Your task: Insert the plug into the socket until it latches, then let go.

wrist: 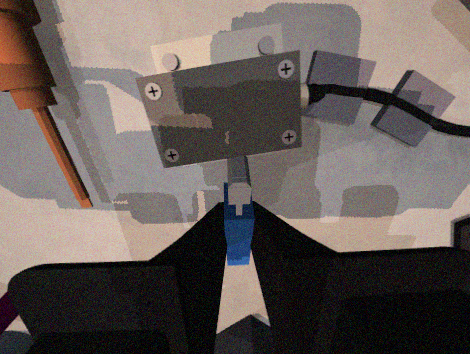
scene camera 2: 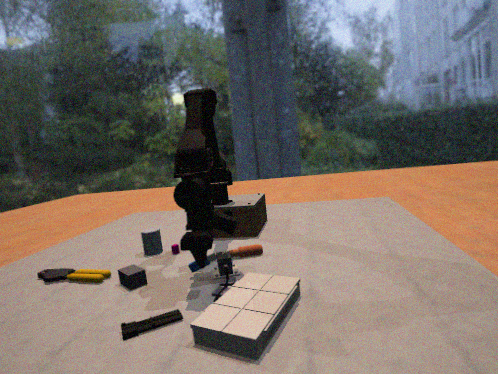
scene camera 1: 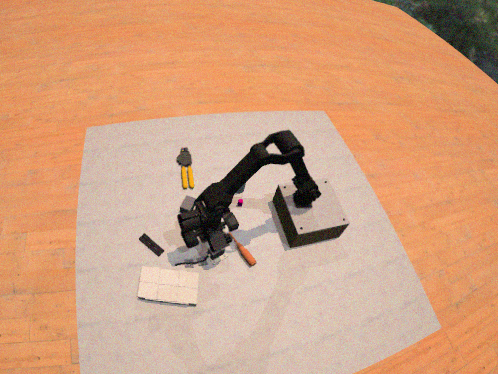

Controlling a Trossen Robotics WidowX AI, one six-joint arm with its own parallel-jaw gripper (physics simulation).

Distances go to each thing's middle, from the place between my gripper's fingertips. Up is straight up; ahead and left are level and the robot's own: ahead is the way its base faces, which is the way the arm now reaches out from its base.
Scene:
The blue plug (wrist: pixel 239 218) is 1 cm above my hand. The rest, counted from my hand: socket (wrist: pixel 232 94) (3 cm behind, 5 cm to the left); then black bar (scene camera 2: pixel 132 329) (20 cm ahead, 2 cm to the left, 1 cm below); then orange-handled screwdriver (wrist: pixel 33 79) (12 cm behind, 3 cm to the left, 1 cm below).

